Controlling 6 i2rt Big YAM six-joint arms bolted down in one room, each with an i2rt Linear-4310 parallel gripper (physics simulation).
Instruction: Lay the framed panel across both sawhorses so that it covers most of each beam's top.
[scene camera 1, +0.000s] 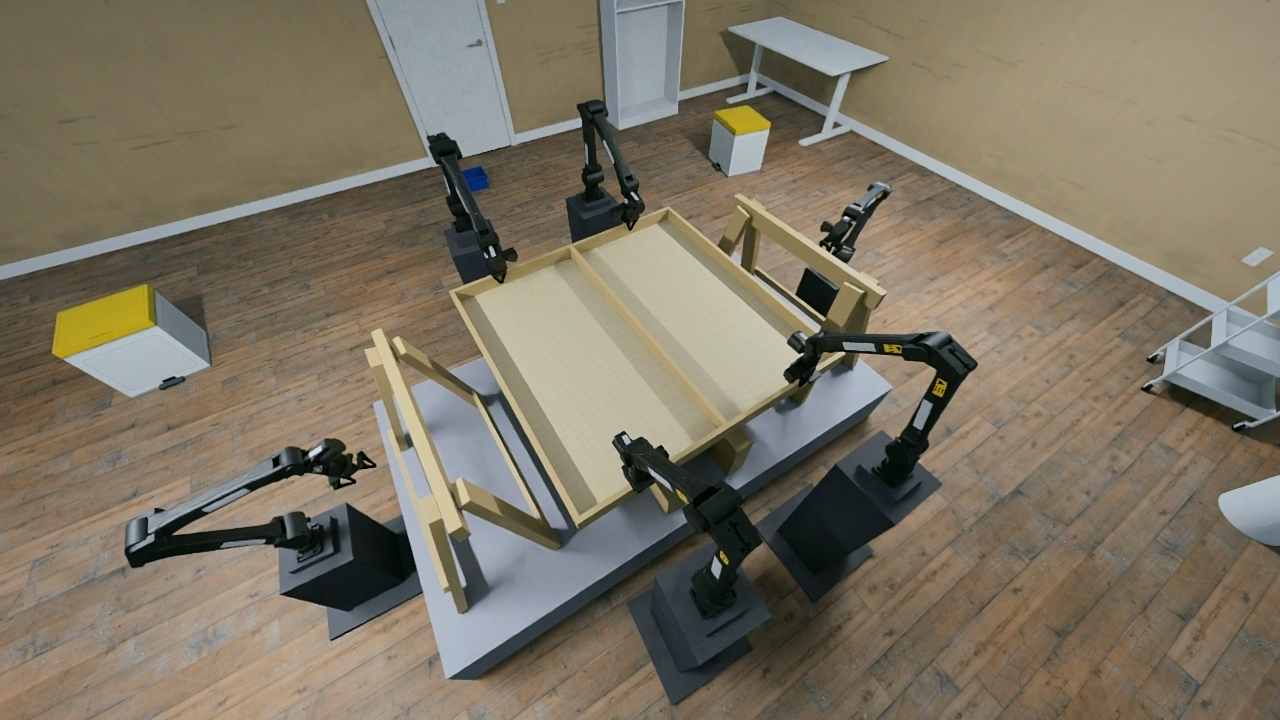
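Note:
The framed panel (570, 376) lies level, rim up, between two sawhorses. The left sawhorse (418, 429) stands apart from its left edge; the right sawhorse's beam (805, 240) is beyond its right edge. Neither beam is covered. Back left gripper (502, 271) and back middle gripper (631, 223) are at the panel's far rim. Front right gripper (793, 372) and a front middle arm (666, 471) reach its near rim; whether these four are shut is too small to tell. The far left gripper (355, 474) is open, apart from everything. A back right arm (861, 214) is folded behind the right sawhorse; its fingers are unclear.
A grey platform (554, 586) lies under the sawhorses and panel. Wooden supports (732, 450) show below the panel's near edge. Dark pedestals (707, 626) carry the arms. Yellow-topped bins (134, 340) (739, 143), a white table (805, 44) and a cart (1221, 380) stand farther out.

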